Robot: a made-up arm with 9 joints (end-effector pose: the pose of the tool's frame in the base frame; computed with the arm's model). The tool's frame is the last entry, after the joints. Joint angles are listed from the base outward.
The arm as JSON. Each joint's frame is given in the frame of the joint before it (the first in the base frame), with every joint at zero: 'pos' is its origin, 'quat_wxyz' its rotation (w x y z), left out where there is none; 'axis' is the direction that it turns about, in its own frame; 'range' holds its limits. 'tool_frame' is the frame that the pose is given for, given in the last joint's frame.
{
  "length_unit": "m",
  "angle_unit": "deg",
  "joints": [
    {
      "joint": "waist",
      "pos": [
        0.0,
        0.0,
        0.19
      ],
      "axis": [
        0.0,
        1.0,
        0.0
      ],
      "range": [
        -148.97,
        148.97
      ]
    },
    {
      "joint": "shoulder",
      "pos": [
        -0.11,
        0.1,
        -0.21
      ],
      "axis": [
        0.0,
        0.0,
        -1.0
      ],
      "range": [
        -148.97,
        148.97
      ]
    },
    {
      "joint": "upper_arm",
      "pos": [
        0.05,
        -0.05,
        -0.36
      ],
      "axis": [
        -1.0,
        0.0,
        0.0
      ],
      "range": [
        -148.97,
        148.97
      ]
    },
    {
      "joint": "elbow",
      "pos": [
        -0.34,
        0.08,
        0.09
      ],
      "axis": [
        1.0,
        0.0,
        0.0
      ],
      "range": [
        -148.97,
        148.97
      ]
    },
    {
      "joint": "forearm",
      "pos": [
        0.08,
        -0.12,
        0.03
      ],
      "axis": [
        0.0,
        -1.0,
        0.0
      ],
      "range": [
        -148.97,
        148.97
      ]
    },
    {
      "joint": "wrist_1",
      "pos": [
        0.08,
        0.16,
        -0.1
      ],
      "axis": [
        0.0,
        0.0,
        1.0
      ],
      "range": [
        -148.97,
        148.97
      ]
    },
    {
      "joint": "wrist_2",
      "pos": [
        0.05,
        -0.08,
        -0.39
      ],
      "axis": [
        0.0,
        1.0,
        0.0
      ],
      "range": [
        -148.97,
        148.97
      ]
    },
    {
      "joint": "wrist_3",
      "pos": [
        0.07,
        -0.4,
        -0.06
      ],
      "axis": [
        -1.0,
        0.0,
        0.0
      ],
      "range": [
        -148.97,
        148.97
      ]
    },
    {
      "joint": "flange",
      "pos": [
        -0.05,
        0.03,
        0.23
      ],
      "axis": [
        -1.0,
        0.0,
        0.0
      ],
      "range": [
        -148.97,
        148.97
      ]
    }
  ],
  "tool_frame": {
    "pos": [
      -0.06,
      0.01,
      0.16
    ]
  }
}
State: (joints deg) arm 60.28 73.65 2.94 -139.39 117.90 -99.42 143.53 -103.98 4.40
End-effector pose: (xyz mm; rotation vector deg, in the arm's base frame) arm -345.5 -483.5 387.6 0.62 44.11 -137.34
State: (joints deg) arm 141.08 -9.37 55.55 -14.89 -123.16 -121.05 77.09 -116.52 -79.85
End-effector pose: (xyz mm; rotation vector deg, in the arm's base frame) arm -54.3 864.5 1348.9 17.99 -8.97 25.62
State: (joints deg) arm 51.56 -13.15 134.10 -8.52 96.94 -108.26 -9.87 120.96 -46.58
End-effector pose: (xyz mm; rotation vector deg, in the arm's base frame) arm -373.8 154.3 -550.7 -57.45 -63.47 3.53
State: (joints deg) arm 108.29 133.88 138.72 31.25 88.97 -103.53 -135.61 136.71 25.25
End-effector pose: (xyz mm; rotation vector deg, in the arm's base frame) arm -268.5 256.2 587.5 41.55 154.32 27.28
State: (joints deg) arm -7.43 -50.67 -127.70 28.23 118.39 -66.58 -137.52 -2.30 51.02
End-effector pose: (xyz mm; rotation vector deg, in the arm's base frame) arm 496.9 378.1 -436.7 -117.51 70.60 -108.90
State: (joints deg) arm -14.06 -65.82 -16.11 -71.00 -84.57 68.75 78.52 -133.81 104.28
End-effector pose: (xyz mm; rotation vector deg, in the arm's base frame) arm 507.7 -758.9 -417.3 -80.54 123.04 -16.45
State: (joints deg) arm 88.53 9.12 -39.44 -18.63 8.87 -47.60 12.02 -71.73 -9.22
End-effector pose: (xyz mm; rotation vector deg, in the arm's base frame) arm -1090.3 -187.2 994.1 34.78 23.78 -110.04
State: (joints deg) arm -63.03 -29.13 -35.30 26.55 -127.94 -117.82 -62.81 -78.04 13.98
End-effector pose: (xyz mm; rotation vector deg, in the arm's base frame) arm -332.1 -469.3 336.4 -26.38 -28.77 27.15
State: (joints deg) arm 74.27 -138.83 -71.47 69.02 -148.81 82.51 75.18 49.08 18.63
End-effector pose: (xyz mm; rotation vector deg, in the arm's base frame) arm -367.1 0.6 -575.4 -56.90 67.93 85.05
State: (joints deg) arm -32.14 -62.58 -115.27 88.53 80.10 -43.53 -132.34 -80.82 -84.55
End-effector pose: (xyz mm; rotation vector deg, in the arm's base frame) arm -257.8 362.3 66.1 92.36 -96.89 -33.69
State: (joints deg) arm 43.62 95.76 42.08 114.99 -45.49 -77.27 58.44 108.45 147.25
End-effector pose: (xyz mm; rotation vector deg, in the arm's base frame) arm -237.3 941.3 -292.3 -57.17 40.03 91.77
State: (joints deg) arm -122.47 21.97 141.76 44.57 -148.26 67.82 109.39 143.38 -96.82
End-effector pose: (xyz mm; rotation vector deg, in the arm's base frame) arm 841.6 514.3 -40.0 21.81 37.53 92.28
